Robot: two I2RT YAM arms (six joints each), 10 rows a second.
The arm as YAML. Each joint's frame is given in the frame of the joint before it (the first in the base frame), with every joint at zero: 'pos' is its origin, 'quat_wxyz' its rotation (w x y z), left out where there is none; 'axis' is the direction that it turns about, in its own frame. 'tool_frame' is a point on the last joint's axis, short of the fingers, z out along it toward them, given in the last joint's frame.
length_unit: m
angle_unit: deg
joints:
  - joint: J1
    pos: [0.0, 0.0, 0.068]
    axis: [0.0, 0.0, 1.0]
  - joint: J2
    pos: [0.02, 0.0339, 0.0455]
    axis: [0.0, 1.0, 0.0]
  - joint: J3
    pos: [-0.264, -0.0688, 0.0]
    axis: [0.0, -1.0, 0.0]
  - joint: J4
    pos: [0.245, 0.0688, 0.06]
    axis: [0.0, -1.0, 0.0]
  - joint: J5
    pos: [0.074, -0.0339, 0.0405]
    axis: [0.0, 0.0, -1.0]
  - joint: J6
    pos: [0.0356, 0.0, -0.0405]
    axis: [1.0, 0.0, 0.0]
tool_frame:
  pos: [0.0, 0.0, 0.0]
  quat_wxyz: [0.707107, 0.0, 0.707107, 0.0]
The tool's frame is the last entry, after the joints.
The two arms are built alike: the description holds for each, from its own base.
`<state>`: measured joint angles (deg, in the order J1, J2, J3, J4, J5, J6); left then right.
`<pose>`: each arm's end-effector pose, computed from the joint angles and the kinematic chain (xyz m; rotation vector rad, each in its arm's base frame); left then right.
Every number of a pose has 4 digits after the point. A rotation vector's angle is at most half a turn.
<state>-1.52 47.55 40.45 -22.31 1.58 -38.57 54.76 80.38 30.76 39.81 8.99 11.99</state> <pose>0.1877 -0.0060 0.2837 -0.6561 2.0117 -0.4511 0.1707 0.2319 0.2074 -0.5426 1.7106 0.7118</pose>
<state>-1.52 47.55 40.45 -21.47 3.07 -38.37 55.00 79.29 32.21 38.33 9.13 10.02</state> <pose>0.1884 -0.0069 0.2852 -0.6332 2.0068 -0.4794 0.1707 0.2340 0.2177 -0.5646 1.6805 0.6963</pose>
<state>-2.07 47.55 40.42 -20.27 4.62 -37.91 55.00 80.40 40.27 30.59 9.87 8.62</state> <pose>0.1893 -0.0097 0.2870 -0.5933 2.0011 -0.5128 0.1825 0.2501 0.2437 -0.5804 1.6844 0.6619</pose>
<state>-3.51 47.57 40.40 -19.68 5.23 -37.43 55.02 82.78 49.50 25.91 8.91 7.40</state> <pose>0.1896 -0.0149 0.2879 -0.5508 2.0062 -0.5360 0.1953 0.2695 0.2771 -0.5937 1.6408 0.6769</pose>
